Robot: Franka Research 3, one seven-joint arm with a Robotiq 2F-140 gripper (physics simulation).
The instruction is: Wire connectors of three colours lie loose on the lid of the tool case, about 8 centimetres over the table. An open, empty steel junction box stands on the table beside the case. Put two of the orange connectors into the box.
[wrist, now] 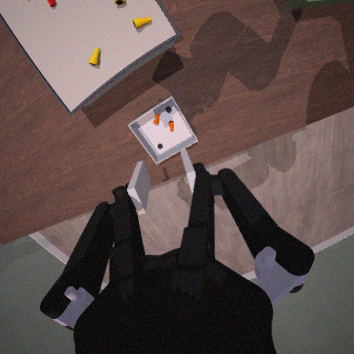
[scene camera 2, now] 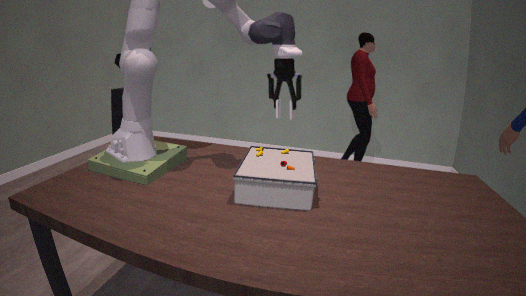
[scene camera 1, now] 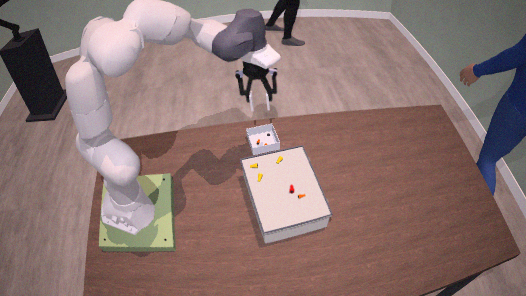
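My gripper [scene camera 1: 260, 109] [scene camera 2: 284, 117] [wrist: 164, 165] is open and empty. It hangs above the level of the case, near the table's far edge by the junction box. The steel junction box [scene camera 1: 267, 148] [wrist: 155, 135] stands beside the case; it does not show in scene camera 2. Two orange connectors lie in it, one [scene camera 1: 258, 142] [wrist: 171, 126] apart from the other [scene camera 1: 266, 145] [wrist: 157, 119]. A third orange connector [scene camera 1: 301, 196] [scene camera 2: 291, 168] lies on the lid of the tool case [scene camera 1: 280, 210] [scene camera 2: 272, 194] [wrist: 50, 50].
On the lid lie a red connector [scene camera 1: 292, 189] [scene camera 2: 283, 163] [wrist: 52, 2] and three yellow ones: one [scene camera 1: 279, 160] [scene camera 2: 285, 151] [wrist: 95, 57], another [scene camera 1: 254, 165] [wrist: 142, 22] and a third [scene camera 1: 260, 177]. The arm's green base plate [scene camera 1: 165, 215] [scene camera 2: 120, 174] is at the left.
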